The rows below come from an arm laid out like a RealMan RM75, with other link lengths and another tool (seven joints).
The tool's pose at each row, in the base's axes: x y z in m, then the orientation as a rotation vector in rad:
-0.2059 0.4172 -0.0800 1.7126 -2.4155 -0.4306
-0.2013 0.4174 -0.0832 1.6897 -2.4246 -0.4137
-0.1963 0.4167 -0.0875 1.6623 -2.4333 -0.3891
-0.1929 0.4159 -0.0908 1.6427 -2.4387 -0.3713
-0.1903 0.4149 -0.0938 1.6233 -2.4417 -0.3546
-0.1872 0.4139 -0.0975 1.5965 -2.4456 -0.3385
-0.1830 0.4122 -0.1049 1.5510 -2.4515 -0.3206
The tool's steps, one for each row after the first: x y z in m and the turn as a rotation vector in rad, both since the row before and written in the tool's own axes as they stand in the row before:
-0.0016 -0.0051 0.0018 0.0044 0.0100 0.0177
-0.0010 -0.0060 0.0026 0.0065 0.0153 0.0210
-0.0005 -0.0043 0.0021 0.0045 0.0114 0.0149
-0.0001 -0.0036 0.0020 0.0030 0.0124 0.0140
-0.0004 -0.0042 0.0026 0.0007 0.0138 0.0189
-0.0004 -0.0065 0.0057 -0.0035 0.0193 0.0314

